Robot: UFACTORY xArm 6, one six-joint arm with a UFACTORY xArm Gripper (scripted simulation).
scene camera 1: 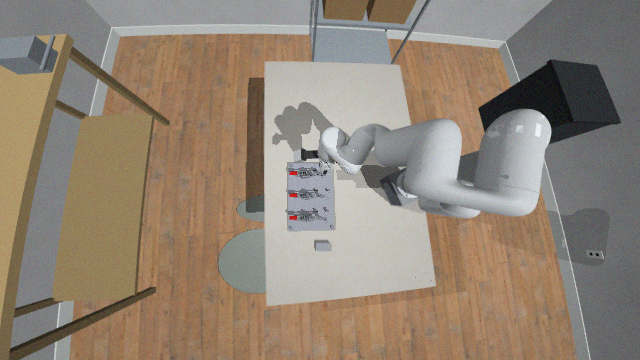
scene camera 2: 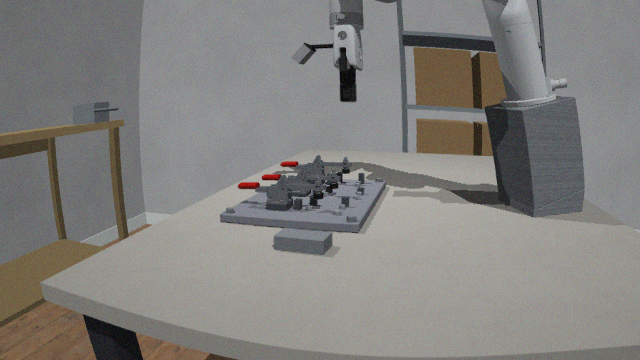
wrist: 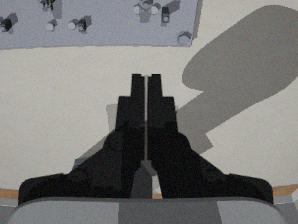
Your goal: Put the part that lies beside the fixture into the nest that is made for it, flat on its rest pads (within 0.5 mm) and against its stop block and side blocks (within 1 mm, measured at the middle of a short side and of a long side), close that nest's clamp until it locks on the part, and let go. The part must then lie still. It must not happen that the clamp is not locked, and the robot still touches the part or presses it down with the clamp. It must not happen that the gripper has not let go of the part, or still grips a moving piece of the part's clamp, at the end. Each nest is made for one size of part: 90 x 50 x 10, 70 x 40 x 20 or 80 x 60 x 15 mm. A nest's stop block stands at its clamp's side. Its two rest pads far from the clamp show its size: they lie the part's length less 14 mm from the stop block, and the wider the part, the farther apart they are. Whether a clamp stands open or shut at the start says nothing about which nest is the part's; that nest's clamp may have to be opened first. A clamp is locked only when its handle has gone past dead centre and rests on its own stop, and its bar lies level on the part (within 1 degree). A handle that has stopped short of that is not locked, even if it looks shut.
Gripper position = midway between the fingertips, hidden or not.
Observation:
In view: my gripper [scene camera 2: 348, 101], a grey block part [scene camera 2: 288, 239] and a fixture plate [scene camera 2: 252, 211].
My gripper also shows in the wrist view [wrist: 145, 92]. The fixture plate also shows in scene camera 1 [scene camera 1: 296, 206]. The wrist view misses the grey block part: it is out of frame.

